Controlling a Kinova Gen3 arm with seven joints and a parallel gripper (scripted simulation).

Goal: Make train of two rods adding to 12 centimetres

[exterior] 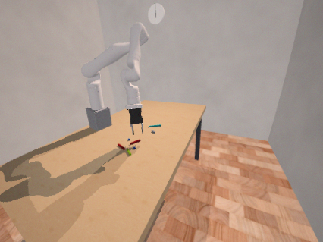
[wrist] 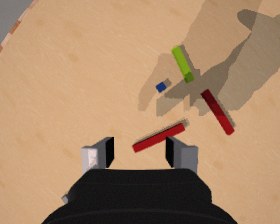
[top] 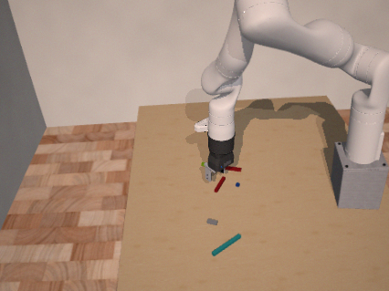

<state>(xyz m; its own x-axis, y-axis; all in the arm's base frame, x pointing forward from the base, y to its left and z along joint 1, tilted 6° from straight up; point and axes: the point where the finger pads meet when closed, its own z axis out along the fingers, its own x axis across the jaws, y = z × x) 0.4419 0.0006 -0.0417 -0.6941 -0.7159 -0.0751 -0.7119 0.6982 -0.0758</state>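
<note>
Now: hand 11 cm to the left of the lime rod, 7 cm above it and 3 cm short of it. Round my hand: turquoise rod 22 cm to the left, 7 cm below, 4 cm behind; then grey rod 14 cm to the left, 7 cm below; then blue rod 7 cm to the right, 7 cm below, 3 cm ahead.
</note>
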